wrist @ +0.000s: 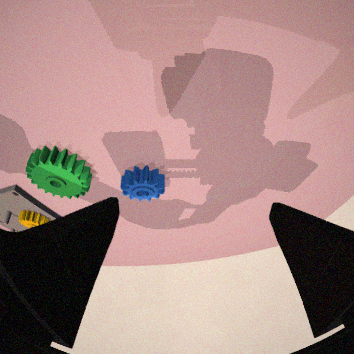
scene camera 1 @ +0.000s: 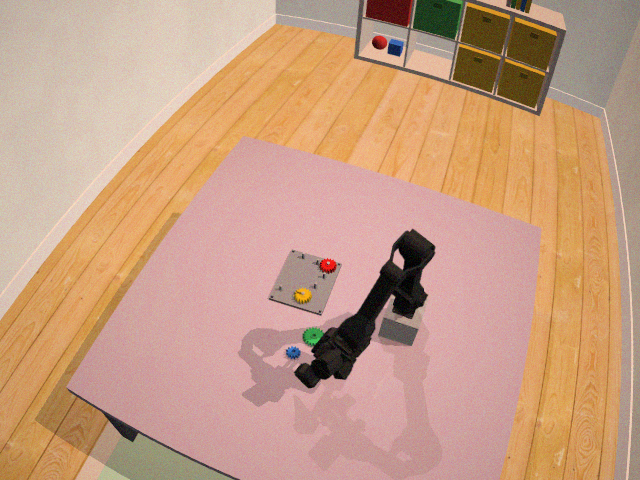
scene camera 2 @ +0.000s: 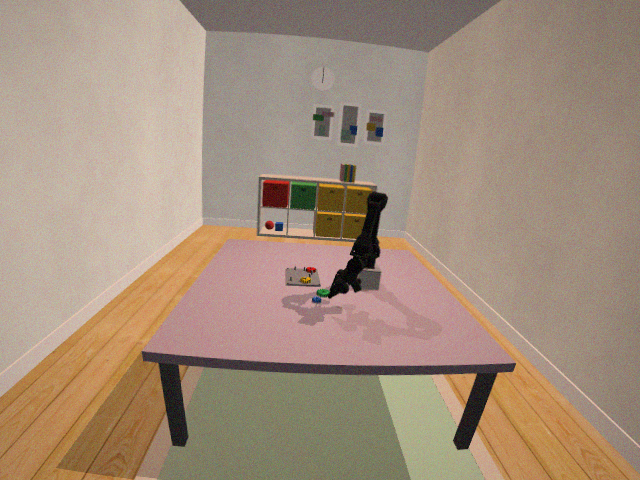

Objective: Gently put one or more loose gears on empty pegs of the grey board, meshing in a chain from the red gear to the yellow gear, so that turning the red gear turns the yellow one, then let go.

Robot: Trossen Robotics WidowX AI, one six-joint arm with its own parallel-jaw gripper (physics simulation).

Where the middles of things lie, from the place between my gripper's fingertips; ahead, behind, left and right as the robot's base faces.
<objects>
My gripper is now 5 cm short of the blue gear (wrist: pixel 143 183), 5 cm above it and 4 cm to the left of it. Also, from my hand: grey board (scene camera 1: pixel 297 273) (30 cm to the right, 12 cm ahead, 6 cm below); green gear (wrist: pixel 56 172) (12 cm to the right, 5 cm below, 2 cm ahead).
</objects>
